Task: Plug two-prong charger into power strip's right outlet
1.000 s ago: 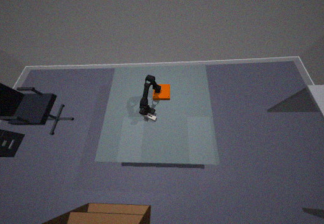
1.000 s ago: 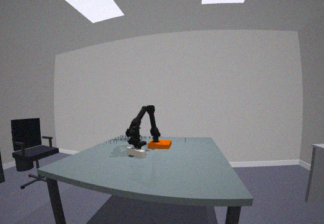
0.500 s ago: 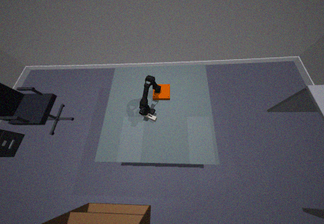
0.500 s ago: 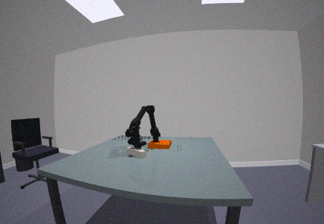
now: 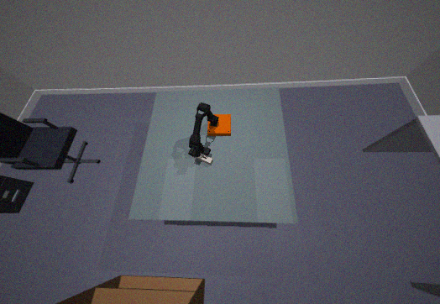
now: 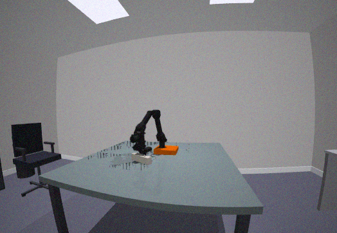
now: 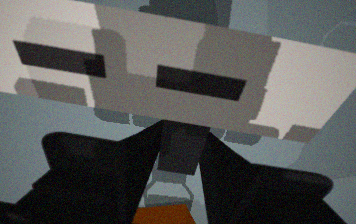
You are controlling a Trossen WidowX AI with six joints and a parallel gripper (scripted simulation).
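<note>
My gripper tip is now 2 cm short of the black two-prong charger, 1 cm to the left of it and 1 cm below it.
</note>
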